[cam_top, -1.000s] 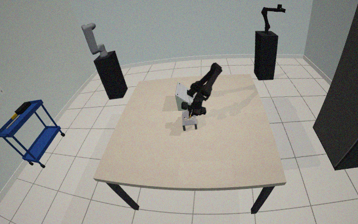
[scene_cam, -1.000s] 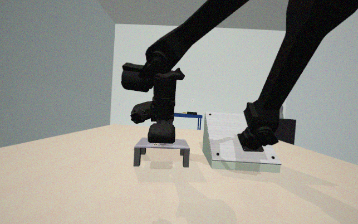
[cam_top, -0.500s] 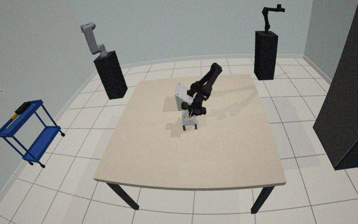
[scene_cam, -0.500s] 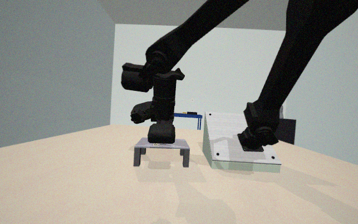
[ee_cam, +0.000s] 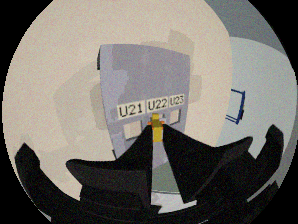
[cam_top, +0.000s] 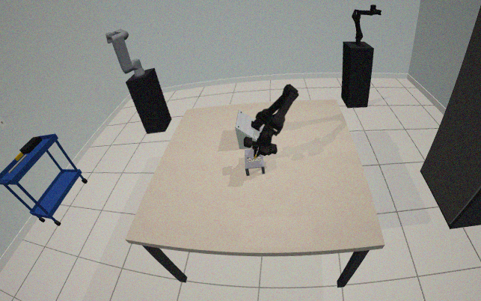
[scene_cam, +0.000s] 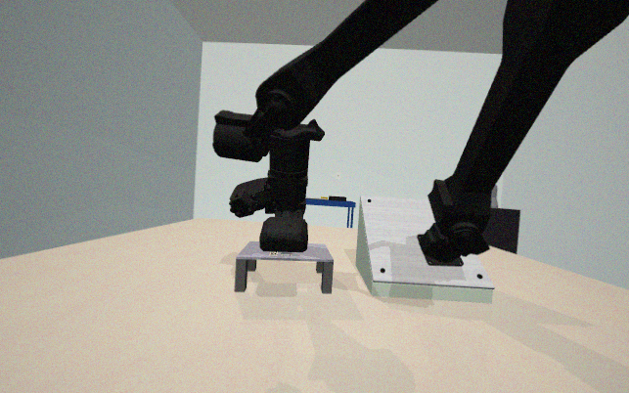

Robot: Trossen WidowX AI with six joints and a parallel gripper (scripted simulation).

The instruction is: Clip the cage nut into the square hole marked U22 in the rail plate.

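My gripper tip is now 10 mm above the cage nut.
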